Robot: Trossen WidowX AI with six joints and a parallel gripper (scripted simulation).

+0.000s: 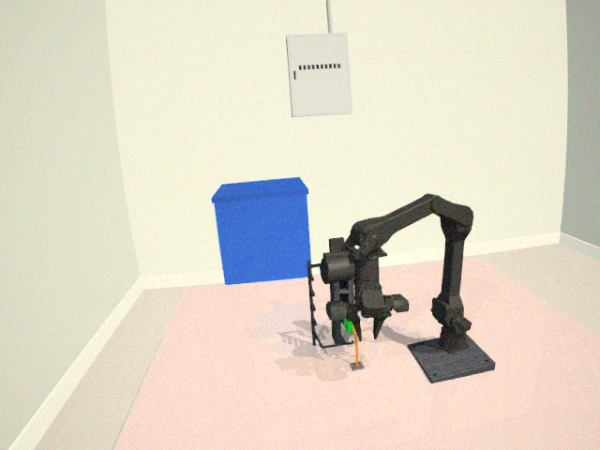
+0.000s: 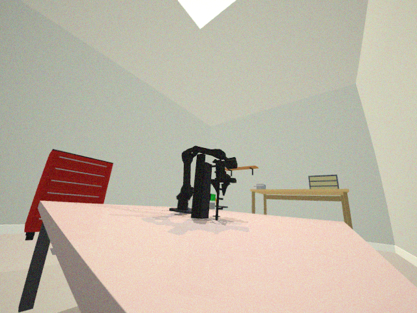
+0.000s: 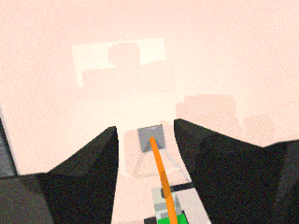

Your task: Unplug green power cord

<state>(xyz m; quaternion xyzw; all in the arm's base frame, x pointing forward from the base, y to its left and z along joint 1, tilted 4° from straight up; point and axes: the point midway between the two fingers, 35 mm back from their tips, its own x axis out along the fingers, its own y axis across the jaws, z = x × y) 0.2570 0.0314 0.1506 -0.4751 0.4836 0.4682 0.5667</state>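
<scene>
Now: gripper tip 140 mm to the left of the green plug, 10 mm short of it and 10 mm above it. Also, from my gripper tip: grey block (110 mm below, 60 mm to the right, 10 mm ahead).
</scene>
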